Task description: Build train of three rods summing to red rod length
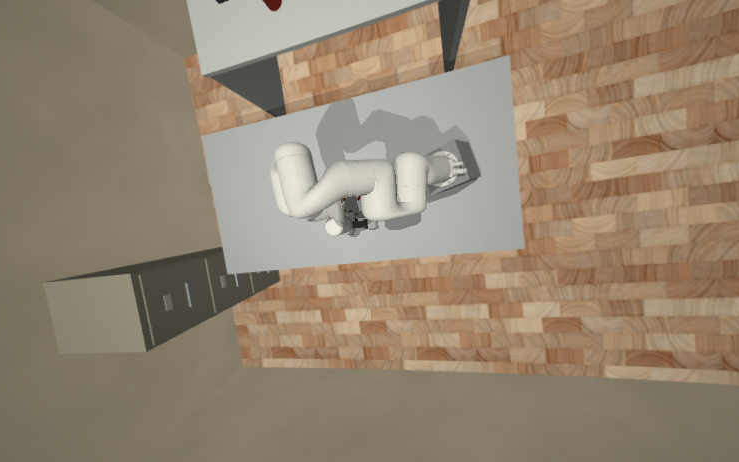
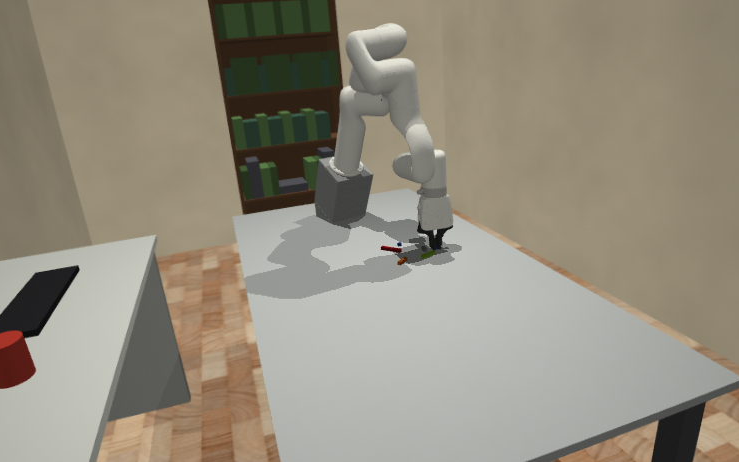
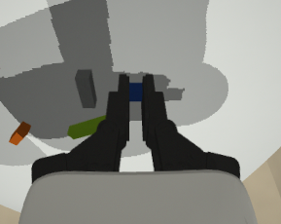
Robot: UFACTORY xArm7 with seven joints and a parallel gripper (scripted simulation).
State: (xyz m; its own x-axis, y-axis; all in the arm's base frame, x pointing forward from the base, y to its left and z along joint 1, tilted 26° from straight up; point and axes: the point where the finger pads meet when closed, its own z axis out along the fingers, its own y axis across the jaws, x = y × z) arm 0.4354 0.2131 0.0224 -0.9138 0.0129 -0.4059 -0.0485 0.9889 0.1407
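The grey rod is 4 cm to the right of my hand and 2 cm below it. Also, from my hand: lime rod 5 cm ahead, 4 cm to the right, 2 cm below; then orange rod 12 cm to the right, 7 cm ahead, 2 cm below; then red rod 14 cm to the right, 4 cm behind, 2 cm below.
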